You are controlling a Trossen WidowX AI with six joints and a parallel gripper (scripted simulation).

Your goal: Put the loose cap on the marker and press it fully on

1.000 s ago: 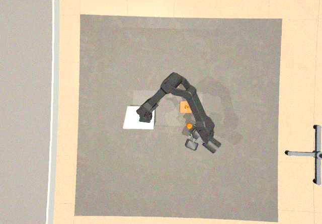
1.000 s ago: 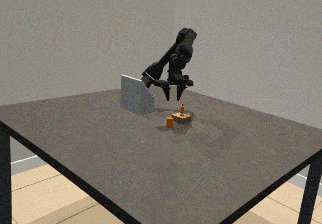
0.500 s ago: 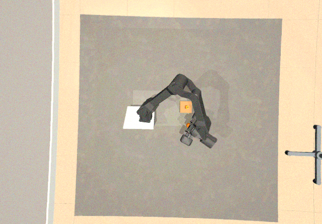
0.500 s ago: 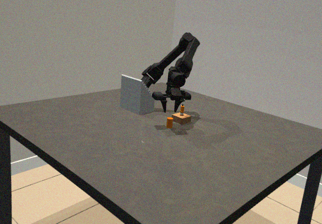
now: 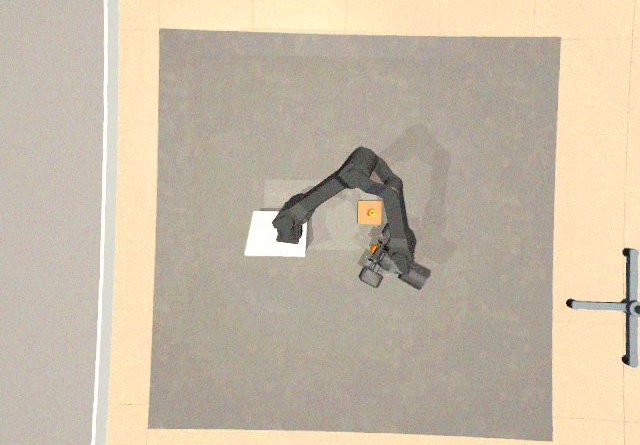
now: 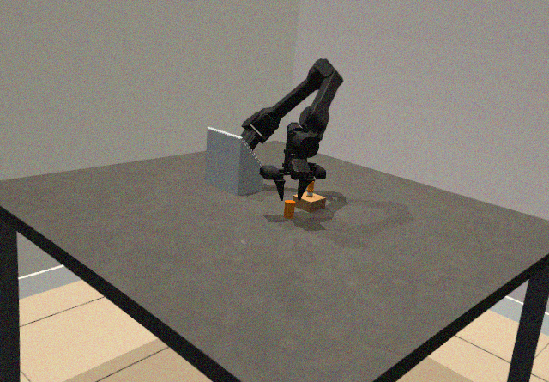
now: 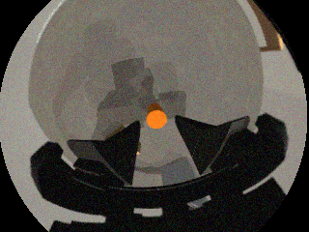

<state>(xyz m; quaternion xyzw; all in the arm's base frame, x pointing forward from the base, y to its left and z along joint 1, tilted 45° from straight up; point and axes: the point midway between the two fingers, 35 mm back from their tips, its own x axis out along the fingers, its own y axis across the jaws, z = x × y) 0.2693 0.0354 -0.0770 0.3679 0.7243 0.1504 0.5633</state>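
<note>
My gripper tip is 3 cm above the orange cap.
</note>
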